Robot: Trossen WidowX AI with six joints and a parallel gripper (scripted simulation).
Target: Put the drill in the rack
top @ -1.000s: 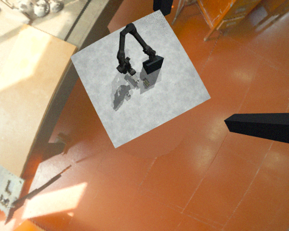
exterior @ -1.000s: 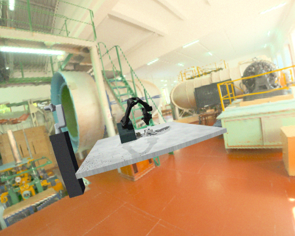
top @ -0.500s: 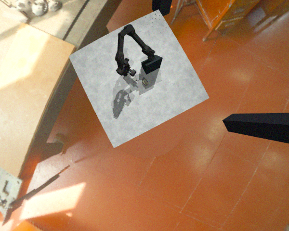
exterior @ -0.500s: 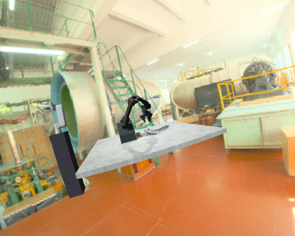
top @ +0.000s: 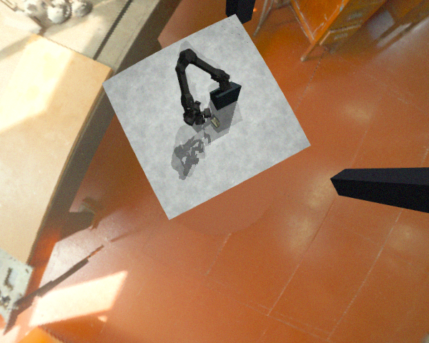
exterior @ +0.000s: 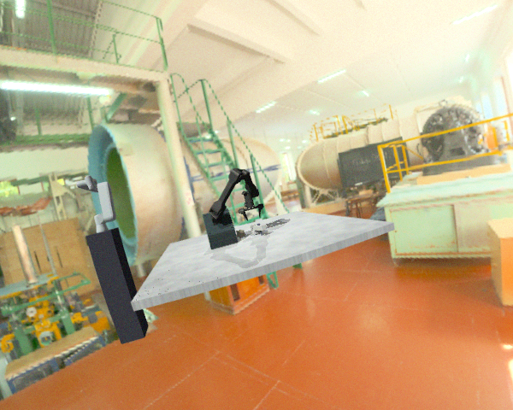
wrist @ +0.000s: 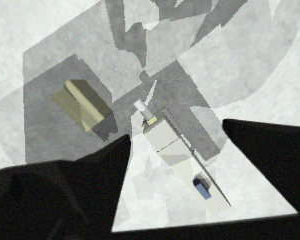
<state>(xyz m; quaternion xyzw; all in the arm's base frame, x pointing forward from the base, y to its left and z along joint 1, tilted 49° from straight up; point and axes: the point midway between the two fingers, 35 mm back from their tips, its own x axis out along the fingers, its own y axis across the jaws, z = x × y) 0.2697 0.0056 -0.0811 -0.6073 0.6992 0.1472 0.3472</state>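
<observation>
Now: gripper tip 20 mm past the drill, 30 mm to the left of it and 50 mm above it. Also, from my gripper tip: small fixture (10 mm behind, 80 mm to the right, 60 mm below).
</observation>
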